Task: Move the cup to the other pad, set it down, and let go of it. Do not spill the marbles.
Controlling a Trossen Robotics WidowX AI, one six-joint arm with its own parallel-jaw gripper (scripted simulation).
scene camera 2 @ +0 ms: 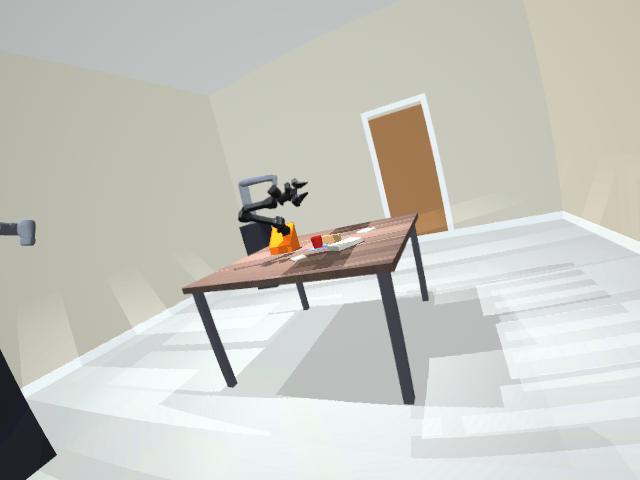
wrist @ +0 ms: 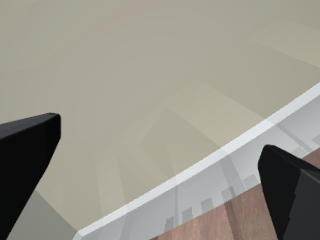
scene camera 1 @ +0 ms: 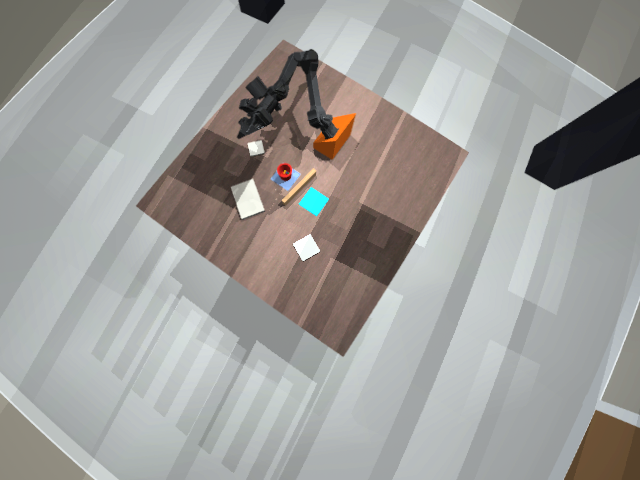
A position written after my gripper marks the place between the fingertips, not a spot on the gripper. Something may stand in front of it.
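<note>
My gripper [scene camera 1: 242, 136] [wrist: 162, 141]: open, holding nothing.
</note>
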